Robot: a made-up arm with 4 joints. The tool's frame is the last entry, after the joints.
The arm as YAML. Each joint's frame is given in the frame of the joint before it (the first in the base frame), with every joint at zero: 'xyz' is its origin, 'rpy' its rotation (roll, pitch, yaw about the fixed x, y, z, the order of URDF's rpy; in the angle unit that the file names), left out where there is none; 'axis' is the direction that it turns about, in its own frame. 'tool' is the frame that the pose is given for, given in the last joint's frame.
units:
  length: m
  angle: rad
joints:
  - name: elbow
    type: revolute
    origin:
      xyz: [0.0, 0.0, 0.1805]
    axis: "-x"
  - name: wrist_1
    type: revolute
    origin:
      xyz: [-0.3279, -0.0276, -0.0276]
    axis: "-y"
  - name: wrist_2
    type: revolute
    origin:
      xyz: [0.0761, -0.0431, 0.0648]
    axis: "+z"
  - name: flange
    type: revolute
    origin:
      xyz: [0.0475, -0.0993, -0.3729]
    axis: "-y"
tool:
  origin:
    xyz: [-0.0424, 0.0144, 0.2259]
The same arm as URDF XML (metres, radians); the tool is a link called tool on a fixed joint. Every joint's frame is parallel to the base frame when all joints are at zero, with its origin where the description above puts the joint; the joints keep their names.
<robot name="arm">
  <joint name="tool_joint" type="fixed">
    <parent link="link4"/>
    <child link="tool"/>
    <origin xyz="-0.0424 0.0144 0.2259"/>
  </joint>
  <joint name="flange" type="continuous">
    <parent link="link3"/>
    <child link="link4"/>
    <origin xyz="0.0475 -0.0993 -0.3729"/>
    <axis xyz="0 -1 0"/>
  </joint>
  <joint name="wrist_2" type="continuous">
    <parent link="link2"/>
    <child link="link3"/>
    <origin xyz="0.0761 -0.0431 0.0648"/>
    <axis xyz="0 0 1"/>
  </joint>
  <joint name="wrist_1" type="continuous">
    <parent link="link1"/>
    <child link="link2"/>
    <origin xyz="-0.3279 -0.0276 -0.0276"/>
    <axis xyz="0 -1 0"/>
  </joint>
  <joint name="elbow" type="continuous">
    <parent link="base_link"/>
    <child link="link1"/>
    <origin xyz="0 0 0.1805"/>
    <axis xyz="-1 0 0"/>
  </joint>
  <link name="base_link"/>
  <link name="link1"/>
  <link name="link2"/>
  <link name="link3"/>
  <link name="link4"/>
  <link name="tool"/>
</robot>

